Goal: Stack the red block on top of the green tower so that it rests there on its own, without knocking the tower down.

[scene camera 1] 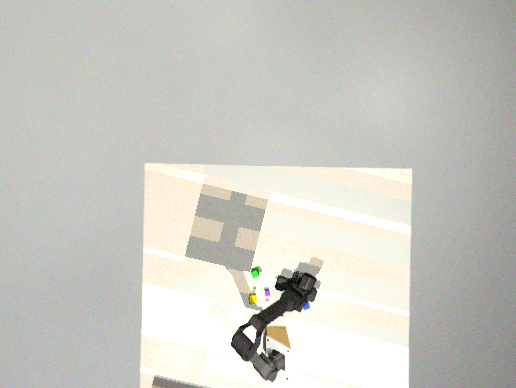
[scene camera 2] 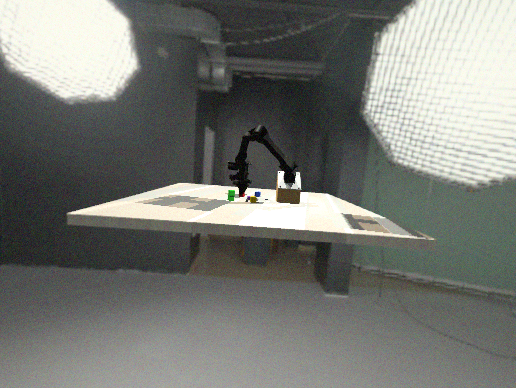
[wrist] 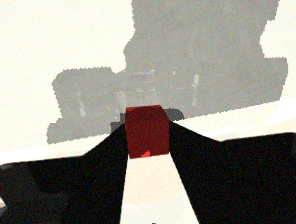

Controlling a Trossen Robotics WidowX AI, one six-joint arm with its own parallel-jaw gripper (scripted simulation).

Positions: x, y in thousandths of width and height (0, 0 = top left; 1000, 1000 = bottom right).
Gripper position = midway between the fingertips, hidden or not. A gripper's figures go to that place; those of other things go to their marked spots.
Scene:
The gripper (wrist: 492, 565) is 0.12 m from the lens. A red block (wrist: 498, 569) is 0.09 m from the lens.

